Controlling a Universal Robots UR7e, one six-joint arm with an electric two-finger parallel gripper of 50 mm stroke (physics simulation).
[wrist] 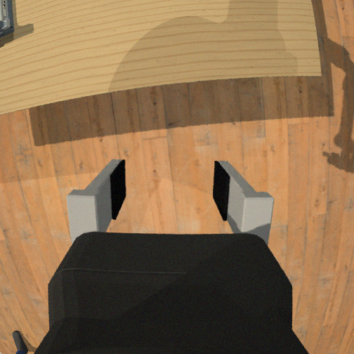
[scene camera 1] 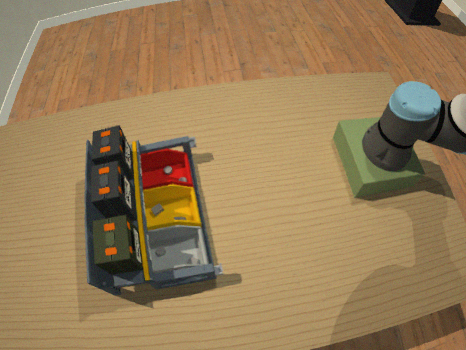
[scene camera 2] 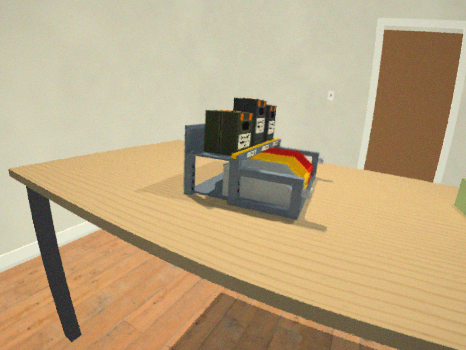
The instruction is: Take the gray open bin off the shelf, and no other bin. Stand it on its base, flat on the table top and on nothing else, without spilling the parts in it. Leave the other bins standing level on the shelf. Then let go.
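Frame: origin at the arm's base, x left, y ahead, z down, level; millimetres.
Seen in the pictures: arm's base, link origin: [scene camera 1: 385, 148].
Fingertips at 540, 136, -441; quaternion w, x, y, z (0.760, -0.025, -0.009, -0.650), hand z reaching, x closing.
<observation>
Pixels of each thing's top centre, then the offset from my fingertips to it, as dx, dy, dz. Level surfaces: height alone.
- gray open bin, top centre: [scene camera 2: 266, 165] [scene camera 1: 166, 247] -374, +496, +442
- yellow bin, top centre: [scene camera 1: 161, 204] [scene camera 2: 278, 158] -486, +500, +442
- red bin, top centre: [scene camera 1: 156, 167] [scene camera 2: 286, 152] -598, +506, +442
- dark green case, top centre: [scene camera 1: 109, 238] [scene camera 2: 230, 110] -369, +594, +324
- yellow rail, top centre: [scene camera 1: 138, 203] [scene camera 2: 261, 144] -484, +552, +411
- table top, surface height: dz +523
The gray open bin [scene camera 1: 175, 247] [scene camera 2: 265, 190] sits on the lower level of the shelf [scene camera 1: 89, 210] [scene camera 2: 190, 172], at the end nearest scene camera 2, with a few small parts in it. The yellow bin [scene camera 1: 172, 207] [scene camera 2: 285, 161] stands beside it, and the red bin [scene camera 1: 160, 162] [scene camera 2: 292, 154] is beyond the yellow one. All three look level. My gripper [wrist: 169, 178] is open and empty in the wrist view, pointing down over the wooden floor past the table's edge, well away from the shelf. It does not show in the scene views.
Two black cases [scene camera 1: 106, 142] [scene camera 1: 106, 185] and a dark green case [scene camera 1: 114, 242] [scene camera 2: 222, 132] stand on the shelf's upper level behind a yellow rail [scene camera 1: 140, 210]. The arm's base stands on a green block [scene camera 1: 350, 160] at the right of the table top [scene camera 1: 280, 240] [wrist: 65, 65].
</observation>
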